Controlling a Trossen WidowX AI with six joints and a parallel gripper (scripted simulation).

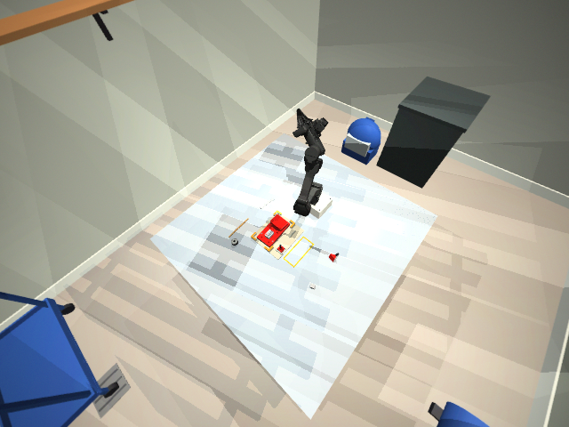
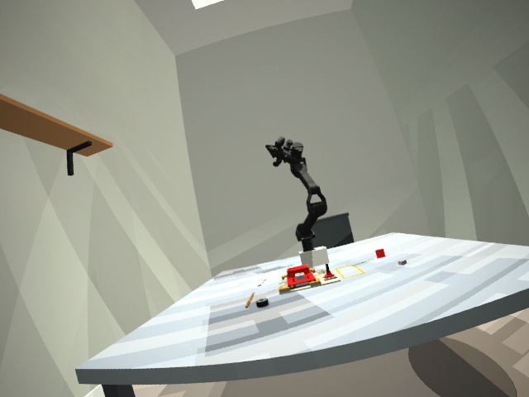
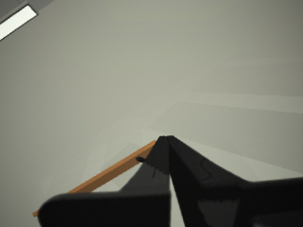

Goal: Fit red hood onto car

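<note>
Right now the red hood is 650 mm below my gripper tip, 210 mm ahead of it and 10 mm to the right of it. From my gripper tip the other things lie so: grey engine block: 670 mm below, 310 mm ahead, 10 mm to the right; then pencil: 690 mm below, 360 mm ahead, 230 mm to the right.
</note>
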